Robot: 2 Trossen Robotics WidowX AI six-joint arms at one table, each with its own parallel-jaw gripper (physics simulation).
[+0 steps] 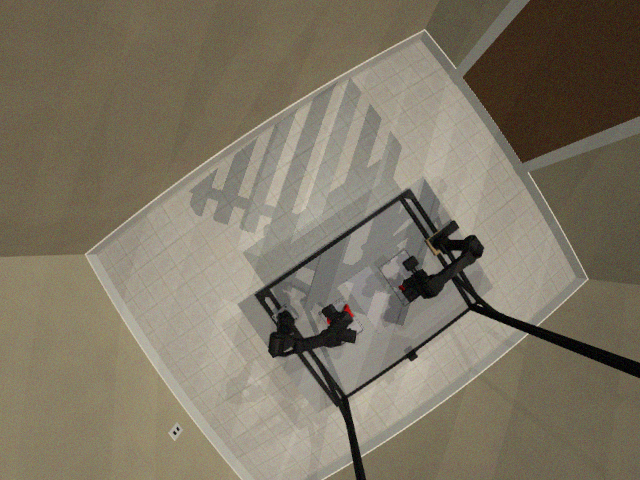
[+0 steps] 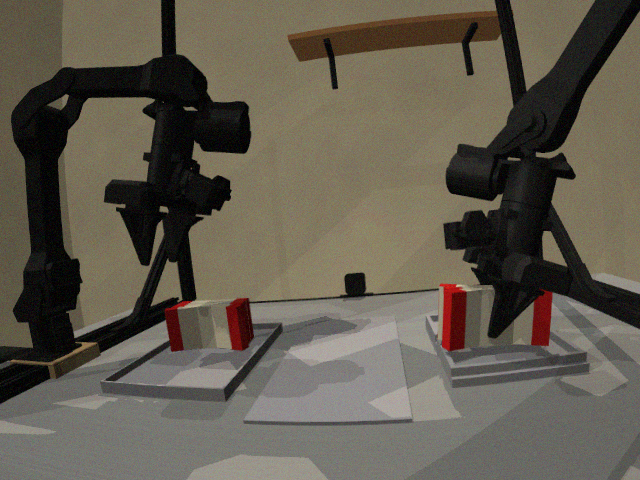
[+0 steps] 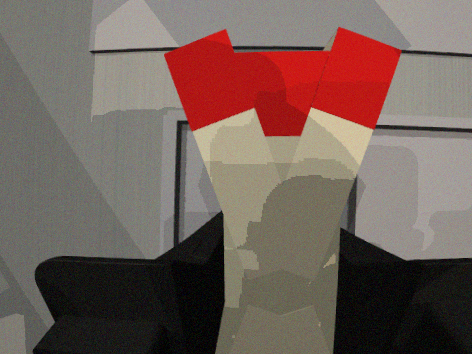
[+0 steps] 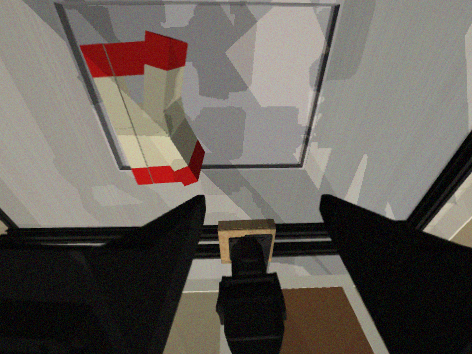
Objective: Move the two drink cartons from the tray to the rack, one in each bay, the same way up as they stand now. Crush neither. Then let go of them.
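Frame: origin at the left arm's base, x ahead, y left, z up, level; metres.
Where they show: left gripper, fingertip midpoint: (image 2: 487,333) (image 3: 264,214); right gripper, fingertip midpoint: (image 1: 414,270) (image 2: 159,263) (image 4: 262,201); left arm's base at its link origin: (image 1: 285,317); right arm's base at its link origin: (image 1: 438,242) (image 2: 55,351) (image 4: 246,248).
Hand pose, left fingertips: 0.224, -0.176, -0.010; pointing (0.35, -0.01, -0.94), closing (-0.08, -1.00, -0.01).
Note:
Each offset is from my left fingertips to the top centre of the thing, as dx, dy, dz. Level surfaces: height alone.
My left gripper (image 2: 501,324) (image 3: 264,214) (image 1: 339,316) is shut on a cream drink carton with red ends {-0.009, +0.000, +0.062} (image 2: 475,314) (image 3: 277,197) (image 1: 348,310). It holds the carton lying lengthwise, with its bottom down at the grey two-bay rack {-0.026, -0.044, -0.014} (image 2: 499,371) (image 3: 178,175), in the far bay. The second carton {+0.383, -0.134, +0.040} (image 2: 209,324) (image 4: 143,116) lies in the far corner of the shallow grey tray {+0.382, -0.090, -0.018} (image 2: 175,391) (image 4: 256,166). My right gripper (image 2: 158,252) (image 4: 262,201) (image 1: 409,286) is open and empty, high above that tray.
A flat grey mat {dz -0.030} (image 2: 347,376) lies between tray and rack. A small black block (image 2: 354,283) sits at the table's back edge. A wooden shelf (image 2: 390,35) hangs on the wall. A wooden block (image 4: 246,228) (image 2: 87,352) sits by the right arm's base.

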